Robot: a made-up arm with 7 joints. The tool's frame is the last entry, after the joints. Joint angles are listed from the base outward. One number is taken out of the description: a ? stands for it. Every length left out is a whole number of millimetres.
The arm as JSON. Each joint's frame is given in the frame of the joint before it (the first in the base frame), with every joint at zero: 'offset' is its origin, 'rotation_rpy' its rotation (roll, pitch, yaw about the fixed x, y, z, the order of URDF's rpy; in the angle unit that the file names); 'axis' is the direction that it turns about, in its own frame. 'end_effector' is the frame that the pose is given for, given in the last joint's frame.
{
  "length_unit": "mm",
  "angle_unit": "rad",
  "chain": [
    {
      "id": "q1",
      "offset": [
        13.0,
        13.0,
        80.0
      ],
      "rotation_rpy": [
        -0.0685,
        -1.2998,
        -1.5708
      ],
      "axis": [
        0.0,
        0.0,
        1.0
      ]
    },
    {
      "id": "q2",
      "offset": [
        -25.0,
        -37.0,
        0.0
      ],
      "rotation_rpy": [
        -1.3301,
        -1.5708,
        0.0
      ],
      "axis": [
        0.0,
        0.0,
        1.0
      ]
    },
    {
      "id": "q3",
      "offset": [
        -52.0,
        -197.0,
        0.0
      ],
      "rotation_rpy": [
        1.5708,
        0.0,
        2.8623
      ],
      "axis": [
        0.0,
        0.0,
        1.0
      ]
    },
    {
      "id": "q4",
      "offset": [
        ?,
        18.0,
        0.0
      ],
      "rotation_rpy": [
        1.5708,
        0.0,
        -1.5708
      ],
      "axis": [
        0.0,
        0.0,
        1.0
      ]
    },
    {
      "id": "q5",
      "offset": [
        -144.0,
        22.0,
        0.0
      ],
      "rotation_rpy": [
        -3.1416,
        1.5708,
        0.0
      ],
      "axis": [
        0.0,
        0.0,
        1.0
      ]
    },
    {
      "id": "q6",
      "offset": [
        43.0,
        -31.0,
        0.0
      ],
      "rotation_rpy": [
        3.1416,
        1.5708,
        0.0
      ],
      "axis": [
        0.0,
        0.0,
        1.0
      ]
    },
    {
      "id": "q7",
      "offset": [
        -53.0,
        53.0,
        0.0
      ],
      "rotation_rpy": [
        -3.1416,
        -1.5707,
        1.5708
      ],
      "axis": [
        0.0,
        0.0,
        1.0
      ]
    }
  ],
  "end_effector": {
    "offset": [
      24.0,
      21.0,
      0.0
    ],
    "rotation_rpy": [
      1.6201,
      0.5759,
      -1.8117
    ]
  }
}
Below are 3 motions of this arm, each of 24 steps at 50 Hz.
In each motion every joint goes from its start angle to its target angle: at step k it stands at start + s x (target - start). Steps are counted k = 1, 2, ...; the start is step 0. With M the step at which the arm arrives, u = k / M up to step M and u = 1 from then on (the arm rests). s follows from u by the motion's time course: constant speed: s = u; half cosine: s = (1 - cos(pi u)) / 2; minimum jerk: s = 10 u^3 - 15 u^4 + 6 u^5.
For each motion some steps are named. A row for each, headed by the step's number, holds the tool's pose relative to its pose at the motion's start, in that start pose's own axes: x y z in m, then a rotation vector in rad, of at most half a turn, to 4 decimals.
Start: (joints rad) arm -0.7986 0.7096 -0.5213 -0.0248 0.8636 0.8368 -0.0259
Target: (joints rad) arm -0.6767 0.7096 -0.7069 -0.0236 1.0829 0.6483 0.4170
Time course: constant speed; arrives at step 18
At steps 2, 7, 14, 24:
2: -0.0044 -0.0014 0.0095 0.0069 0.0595 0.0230
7: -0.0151 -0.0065 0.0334 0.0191 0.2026 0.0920
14: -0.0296 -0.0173 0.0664 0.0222 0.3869 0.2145
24: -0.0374 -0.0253 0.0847 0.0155 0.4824 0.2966

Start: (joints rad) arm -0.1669 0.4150 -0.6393 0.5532 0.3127 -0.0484 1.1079
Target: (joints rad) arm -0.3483 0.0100 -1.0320 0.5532 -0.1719 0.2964 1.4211
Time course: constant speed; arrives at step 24
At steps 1, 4, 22, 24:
1: -0.0039 0.0053 0.0024 -0.0159 -0.0088 -0.0110
4: -0.0159 0.0210 0.0087 -0.0588 -0.0368 -0.0434
22: -0.1026 0.1049 0.0240 -0.1669 -0.2291 -0.1929
24: -0.1136 0.1124 0.0236 -0.1639 -0.2504 -0.2018

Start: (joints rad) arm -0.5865 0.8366 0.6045 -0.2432 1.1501 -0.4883 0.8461
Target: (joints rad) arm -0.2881 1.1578 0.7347 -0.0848 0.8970 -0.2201 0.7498
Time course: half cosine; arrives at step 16
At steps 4, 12, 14, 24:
4: 0.0029 -0.0088 -0.0036 0.0460 -0.0321 -0.0243
12: 0.0269 -0.0436 -0.0205 0.2624 -0.1588 -0.1350
14: 0.0320 -0.0476 -0.0228 0.2939 -0.1744 -0.1511
24: 0.0338 -0.0489 -0.0236 0.3048 -0.1796 -0.1567

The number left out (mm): -20.0
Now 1 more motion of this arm.
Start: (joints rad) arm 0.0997 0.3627 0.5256 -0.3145 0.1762 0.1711 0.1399
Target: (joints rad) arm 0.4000 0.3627 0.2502 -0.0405 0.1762 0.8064 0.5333
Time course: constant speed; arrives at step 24
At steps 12, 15, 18, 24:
12: 0.0299 -0.0387 0.0318 0.0762 0.0252 -0.5563
15: 0.0345 -0.0521 0.0404 0.1176 0.0473 -0.6930
18: 0.0375 -0.0669 0.0489 0.1684 0.0748 -0.8270
24: 0.0385 -0.0999 0.0651 0.2986 0.1443 -1.0842

